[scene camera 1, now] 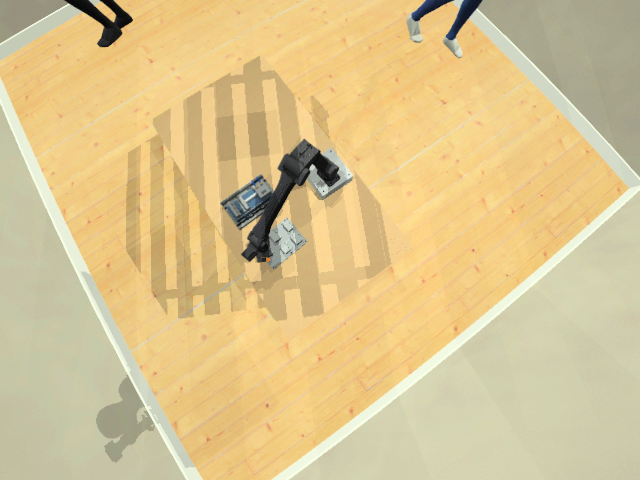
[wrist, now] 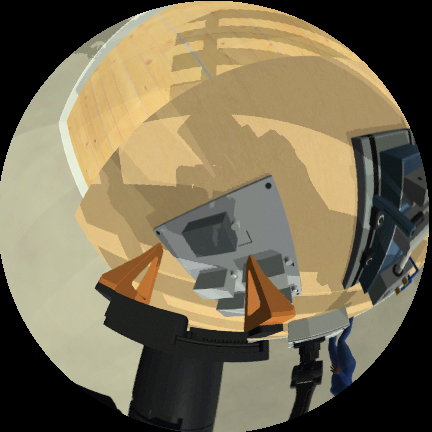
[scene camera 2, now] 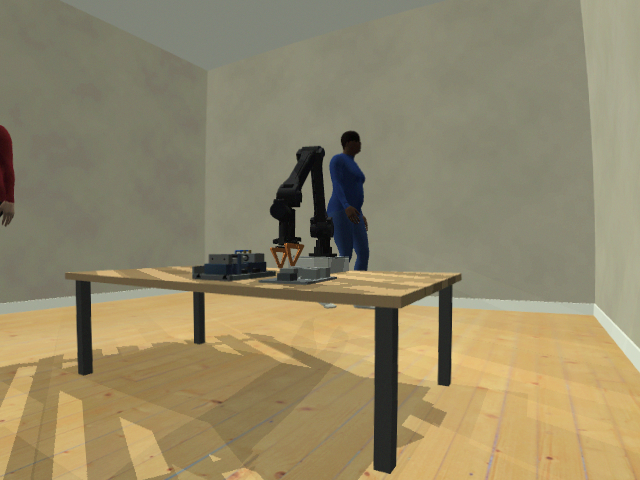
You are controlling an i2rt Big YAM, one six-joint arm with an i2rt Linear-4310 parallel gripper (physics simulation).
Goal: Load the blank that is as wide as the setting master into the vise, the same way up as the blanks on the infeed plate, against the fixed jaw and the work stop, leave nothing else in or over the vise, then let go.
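Places are measured from the arm's base along level axes (x ahead, y left, z up), in metres.
Pixels of known places: gripper, fingertip midpoint: point(scene camera 1: 265, 251) point(wrist: 203, 253) point(scene camera 2: 286, 267); arm's base at its link origin: point(scene camera 1: 328, 175) point(wrist: 308, 340) point(scene camera 2: 322, 256).
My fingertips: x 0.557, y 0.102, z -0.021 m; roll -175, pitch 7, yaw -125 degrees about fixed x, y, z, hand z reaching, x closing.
Ahead of a thing's pixels: the offset from my fingertips to its middle. "*": to the spot under its first point. Level surfaces: height alone.
My gripper point(scene camera 1: 264, 259) point(scene camera 2: 286, 266) point(wrist: 203, 253) is open and empty, its orange fingers pointing down above the infeed plate @[dy +0.005, dx -0.093, dz -0.050 m] point(scene camera 1: 276, 262) point(wrist: 255, 200). Several grey blanks stand on the plate. In the wrist view the largest-looking blank @[dy +0.002, dx -0.001, dz -0.033 m] point(wrist: 210, 235) is near the plate's far left part, beyond the fingertips. A second blank @[dy +0.049, dx -0.094, dz -0.028 m] point(wrist: 215, 282) shows between the fingers, and a third blank @[dy -0.040, dx -0.094, dz -0.028 m] point(wrist: 267, 265) is partly hidden behind the right finger. The blue and grey vise @[dy -0.298, dx -0.118, dz -0.004 m] point(scene camera 1: 248, 198) point(scene camera 2: 235, 268) point(wrist: 392, 170) stands beside the plate. I cannot tell the setting master or compare widths.
The plate and vise stand on a wooden table @[dz -0.054 m] point(scene camera 2: 361, 289). The arm's light grey base point(scene camera 1: 330, 188) point(wrist: 320, 327) stands behind them. A blue bar @[* dy -0.223, dx -0.039, dz +0.015 m] point(wrist: 395, 215) sticks out on the vise. A person in blue point(scene camera 2: 347, 186) stands behind the table, and part of a person in red point(scene camera 2: 6, 165) shows at the left.
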